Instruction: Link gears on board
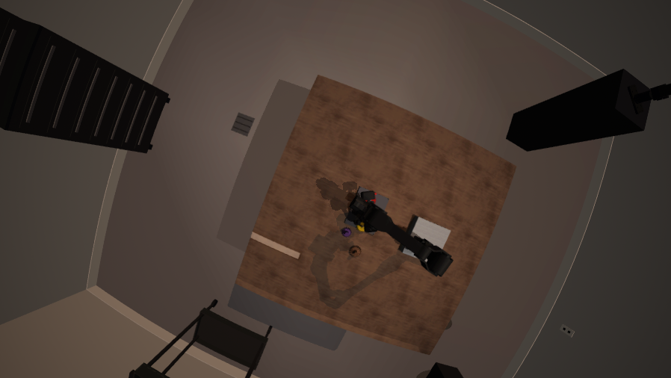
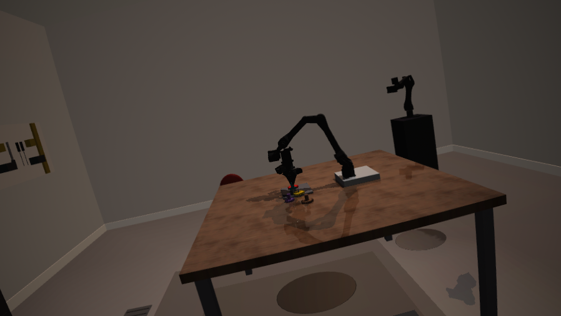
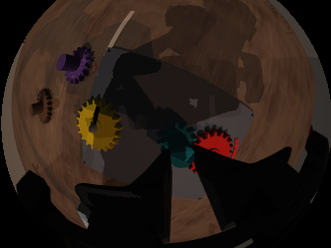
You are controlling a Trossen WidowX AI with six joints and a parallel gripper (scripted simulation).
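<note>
Right now my gripper tip is 50 mm to the left of the red gear and 30 mm above it. From my gripper tip the other things lie so: yellow gear: 20 mm behind, 90 mm to the left, 30 mm below; teal gear: 10 mm below; red arrow: 90 mm to the right, 40 mm below.
</note>
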